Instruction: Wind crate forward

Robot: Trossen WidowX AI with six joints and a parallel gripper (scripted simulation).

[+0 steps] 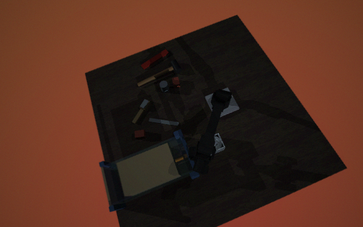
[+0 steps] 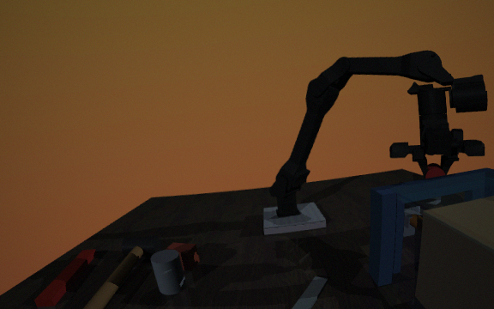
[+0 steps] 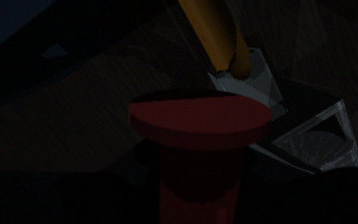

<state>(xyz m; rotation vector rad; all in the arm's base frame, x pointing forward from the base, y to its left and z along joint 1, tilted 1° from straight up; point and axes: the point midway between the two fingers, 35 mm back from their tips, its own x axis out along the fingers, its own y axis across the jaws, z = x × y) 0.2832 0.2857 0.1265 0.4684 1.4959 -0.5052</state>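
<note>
My gripper tip is now 3 cm past the winch handle, 2 cm to the left of it and 1 cm above it. The rest, counted from my gripper tip: red knob: 2 cm above; blue steel frame: 7 cm ahead, 5 cm to the right, 1 cm below; winch: 11 cm behind, 5 cm to the right, 8 cm below.
</note>
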